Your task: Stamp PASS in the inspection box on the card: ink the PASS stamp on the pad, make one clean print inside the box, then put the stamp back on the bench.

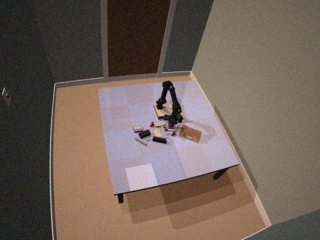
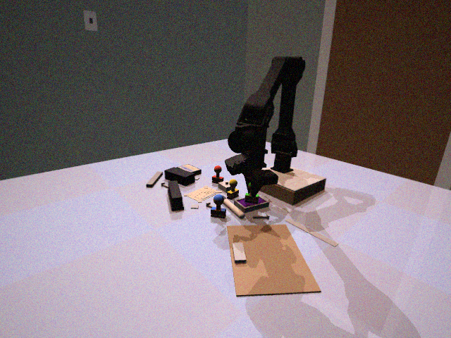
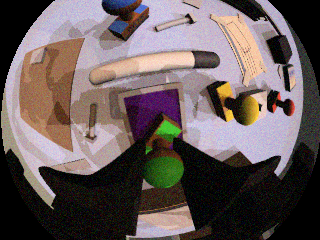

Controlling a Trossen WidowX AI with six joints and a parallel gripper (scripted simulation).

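Now: the green-knobbed stamp right at my gripper tip. From my gripper tip the other things lie so: purple ink pad (3 cm below); yellow-knobbed stamp (8 cm to the right, 2 cm below); blue-knobbed stamp (12 cm ahead, 2 cm to the right, 2 cm below).
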